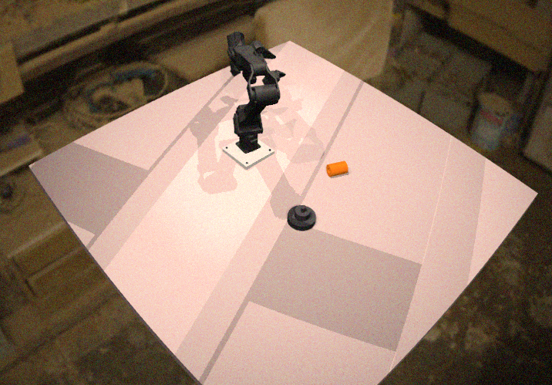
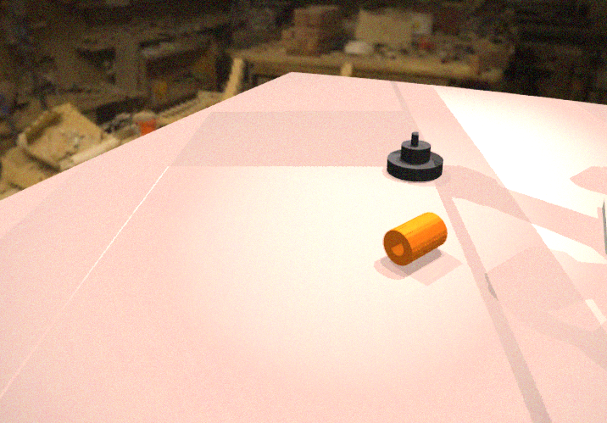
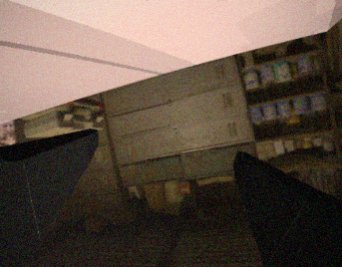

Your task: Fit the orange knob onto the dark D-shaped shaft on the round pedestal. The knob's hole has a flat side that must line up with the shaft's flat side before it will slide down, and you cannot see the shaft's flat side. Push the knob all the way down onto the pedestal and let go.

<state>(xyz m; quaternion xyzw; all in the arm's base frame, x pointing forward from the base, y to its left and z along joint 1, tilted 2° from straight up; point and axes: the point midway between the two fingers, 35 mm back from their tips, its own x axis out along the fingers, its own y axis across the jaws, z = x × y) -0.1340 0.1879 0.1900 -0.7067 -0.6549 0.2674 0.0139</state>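
Now: gripper tip 390 mm short of the orange knob, 50 mm to the left of it and 160 mm above it. The rest, counted from my gripper tip: pedestal 490 mm ahead, 270 mm to the right, 150 mm below.
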